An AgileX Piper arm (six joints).
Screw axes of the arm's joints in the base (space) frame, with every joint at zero. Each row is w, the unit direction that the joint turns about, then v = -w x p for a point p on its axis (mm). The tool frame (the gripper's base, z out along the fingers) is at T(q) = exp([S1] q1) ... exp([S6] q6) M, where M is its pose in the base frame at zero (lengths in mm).
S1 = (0, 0, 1, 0, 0, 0)
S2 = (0, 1, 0, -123, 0, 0)
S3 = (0, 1, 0, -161.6, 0, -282.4)
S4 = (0.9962, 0, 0.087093, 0, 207.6, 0)
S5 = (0, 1, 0, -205.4, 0, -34.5)
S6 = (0.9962, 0, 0.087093, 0, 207.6, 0)
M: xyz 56.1 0 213.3 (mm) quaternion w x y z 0.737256 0 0.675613 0
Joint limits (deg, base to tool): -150..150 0..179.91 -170..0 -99.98..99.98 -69.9..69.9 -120..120
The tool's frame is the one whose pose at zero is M.
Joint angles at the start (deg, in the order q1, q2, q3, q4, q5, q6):
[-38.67 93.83 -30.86 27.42 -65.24 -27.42]
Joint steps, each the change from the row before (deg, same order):
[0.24 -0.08 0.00 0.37 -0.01 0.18]
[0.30 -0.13 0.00 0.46 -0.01 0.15]
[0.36 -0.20 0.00 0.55 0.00 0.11]
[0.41 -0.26 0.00 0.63 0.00 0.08]
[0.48 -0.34 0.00 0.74 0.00 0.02]
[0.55 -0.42 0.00 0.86 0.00 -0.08]
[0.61 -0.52 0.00 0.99 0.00 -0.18]
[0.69 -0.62 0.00 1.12 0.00 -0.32]
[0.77 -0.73 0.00 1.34 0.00 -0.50]
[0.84 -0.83 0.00 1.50 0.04 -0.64]
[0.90 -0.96 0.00 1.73 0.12 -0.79]
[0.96 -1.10 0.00 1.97 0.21 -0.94]
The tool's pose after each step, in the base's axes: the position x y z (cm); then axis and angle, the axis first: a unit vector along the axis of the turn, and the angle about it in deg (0 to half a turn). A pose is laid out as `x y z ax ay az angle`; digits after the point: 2 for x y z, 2 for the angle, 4 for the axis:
20.41 -21.11 20.81 0.3565 0.7525 -0.5537 109.74
20.45 -21.02 20.86 0.3604 0.7516 -0.5525 109.55
20.49 -20.91 20.94 0.3646 0.7503 -0.5514 109.33
20.53 -20.78 21.05 0.3691 0.7488 -0.5505 109.09
20.57 -20.62 21.19 0.3740 0.7469 -0.5498 108.81
20.60 -20.44 21.37 0.3790 0.7447 -0.5494 108.54
20.63 -20.23 21.59 0.3843 0.7419 -0.5495 108.25
20.65 -19.99 21.85 0.3896 0.7387 -0.5500 107.97
20.65 -19.73 22.15 0.3954 0.7348 -0.5511 107.75
20.64 -19.43 22.48 0.4016 0.7306 -0.5522 107.57
20.60 -19.12 22.83 0.4089 0.7260 -0.5530 107.48
20.52 -18.77 23.22 0.4174 0.7210 -0.5531 107.46

